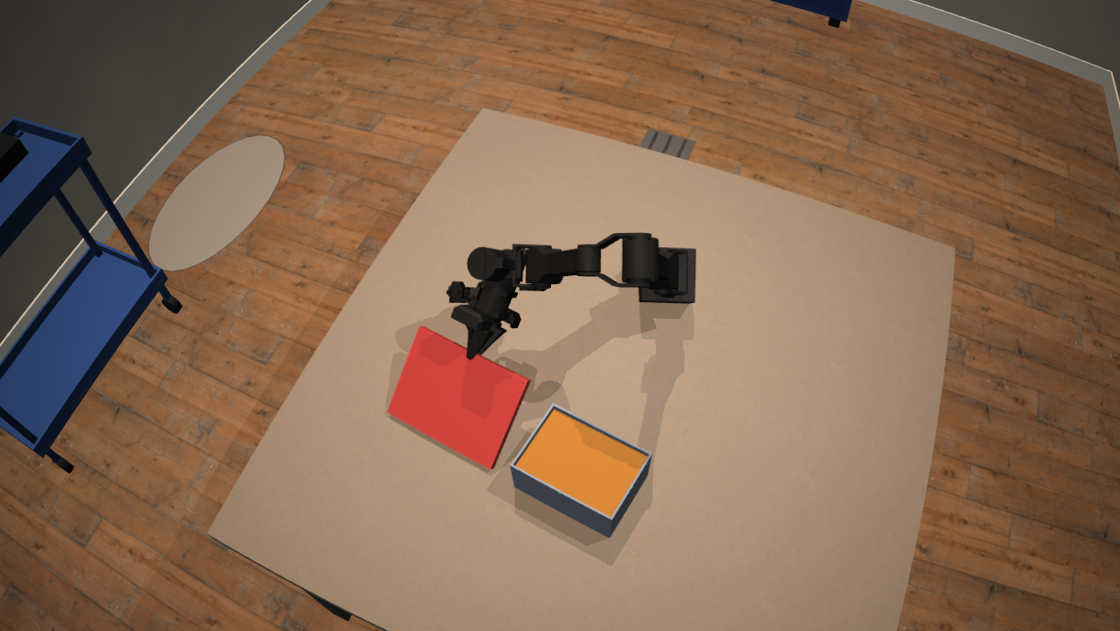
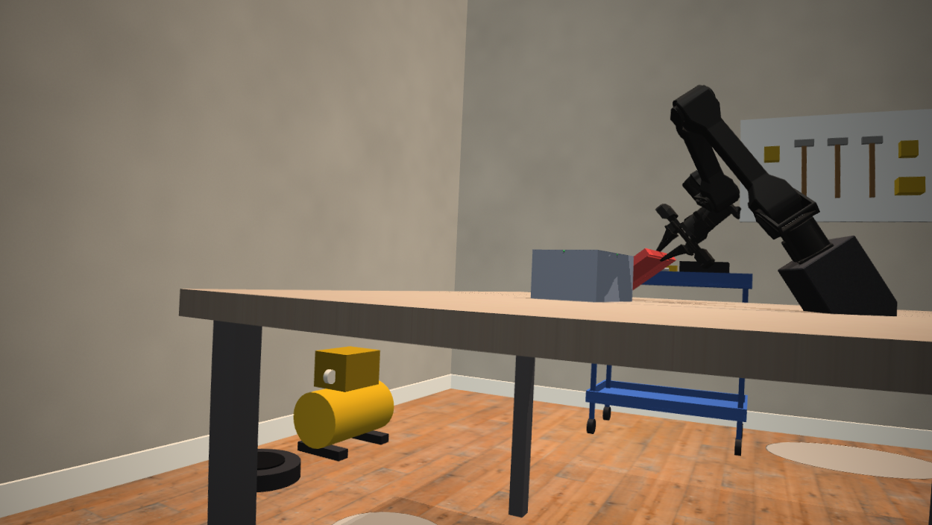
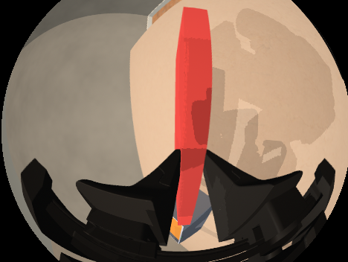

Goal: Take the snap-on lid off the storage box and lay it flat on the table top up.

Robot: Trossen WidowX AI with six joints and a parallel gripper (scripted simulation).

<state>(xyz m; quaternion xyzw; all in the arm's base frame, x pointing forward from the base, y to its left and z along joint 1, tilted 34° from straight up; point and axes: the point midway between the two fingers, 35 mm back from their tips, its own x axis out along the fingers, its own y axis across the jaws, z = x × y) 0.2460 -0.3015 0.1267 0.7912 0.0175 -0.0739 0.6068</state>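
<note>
My hand is 90 mm short of the red lid, 70 mm above it and 10 mm to the left of it. The rest, counted from my hand: storage box 270 mm to the left, 130 mm ahead, 80 mm below.
</note>
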